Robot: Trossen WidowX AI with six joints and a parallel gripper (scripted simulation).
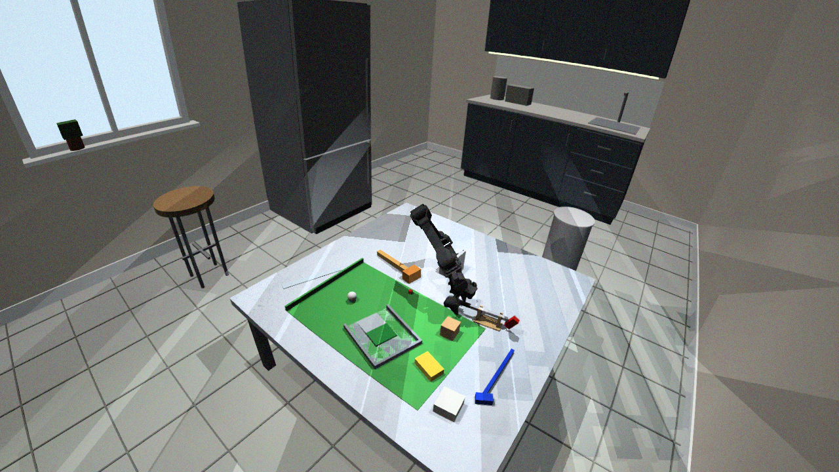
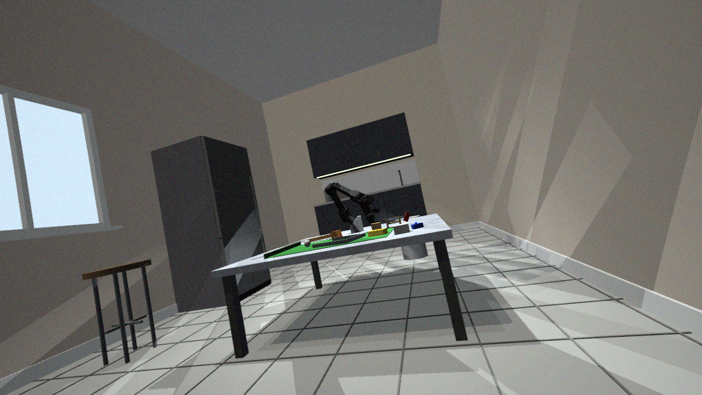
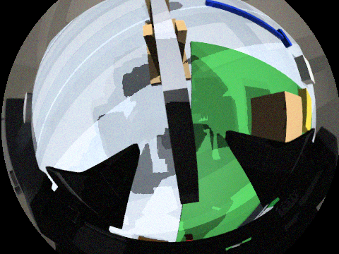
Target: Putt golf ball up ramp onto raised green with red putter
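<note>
Right now my gripper tip is 70 mm short of the small red marker, 240 mm to the left of it and 20 mm above it. From my gripper tip the other things lie so: brown cube 130 mm ahead, 50 mm to the left; blue putter 170 mm ahead, 310 mm to the left, 20 mm below; yellow block 320 mm ahead, 100 mm to the left, 10 mm below.
</note>
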